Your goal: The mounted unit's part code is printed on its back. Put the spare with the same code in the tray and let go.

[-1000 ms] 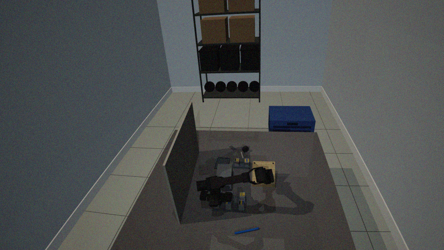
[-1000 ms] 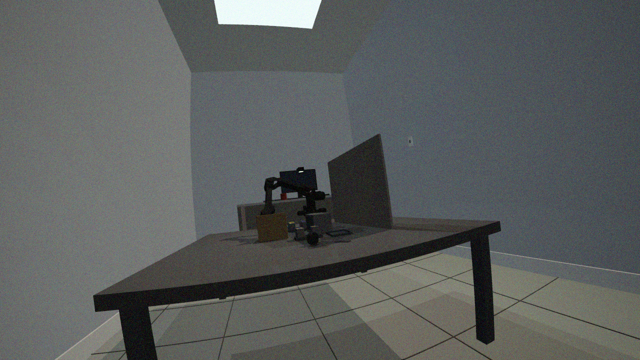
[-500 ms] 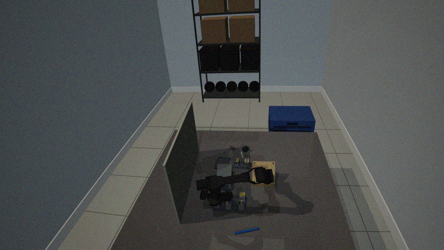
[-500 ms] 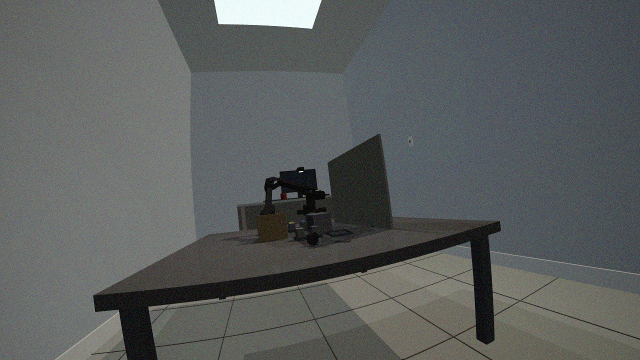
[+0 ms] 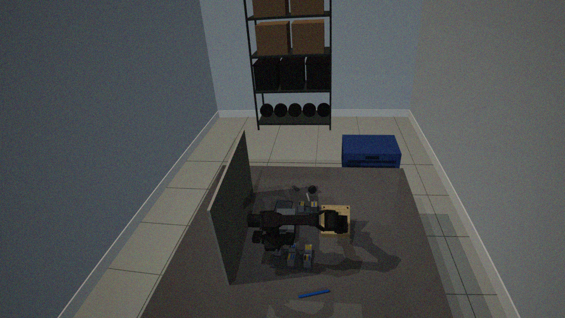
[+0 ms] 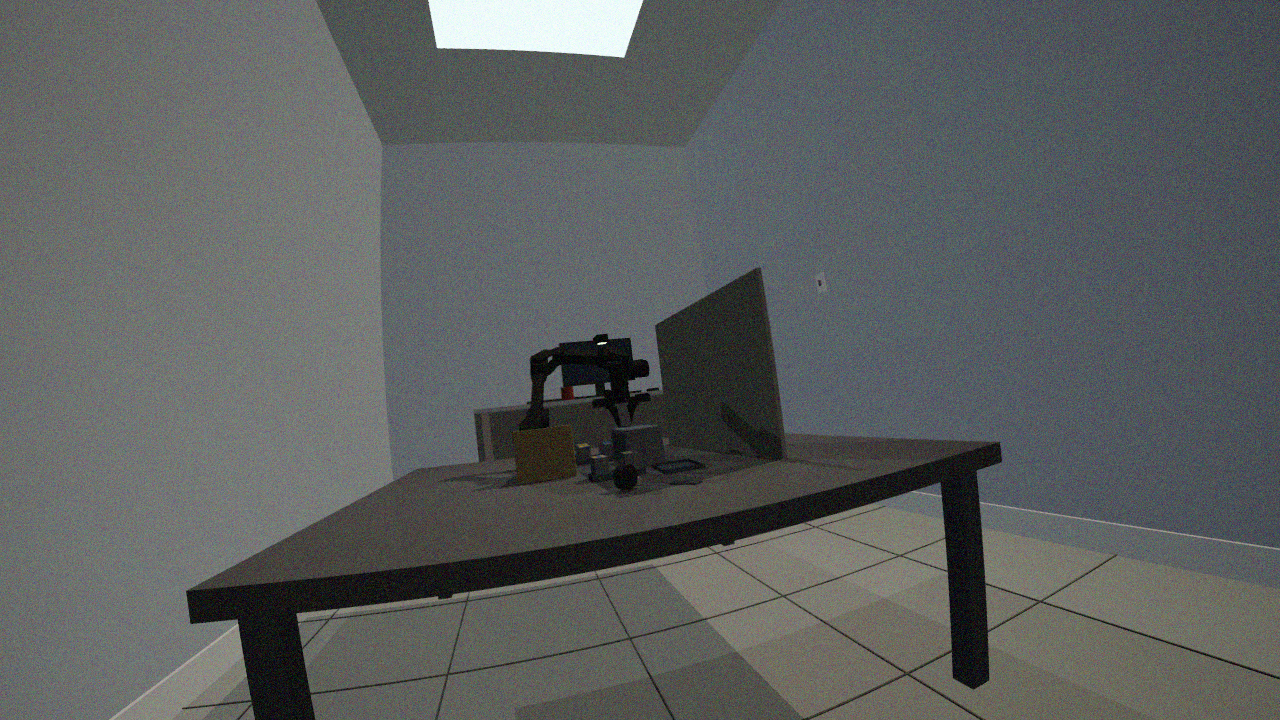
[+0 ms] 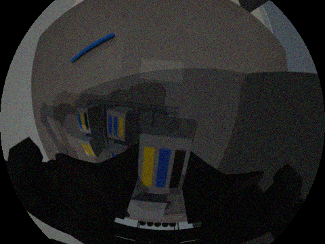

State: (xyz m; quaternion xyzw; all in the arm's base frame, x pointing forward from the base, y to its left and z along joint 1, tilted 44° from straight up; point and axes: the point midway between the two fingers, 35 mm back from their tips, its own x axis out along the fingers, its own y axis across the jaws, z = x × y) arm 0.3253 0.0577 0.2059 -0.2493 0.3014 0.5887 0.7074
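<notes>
The dark flat tray is 410 mm to the right of my gripper tip, 90 mm below it and 30 mm behind it. From my gripper tip the other things lie so: grey mounted unit: 200 mm to the right, 50 mm behind, 40 mm below; grey panel: 230 mm to the right, 190 mm ahead, 130 mm above.
</notes>
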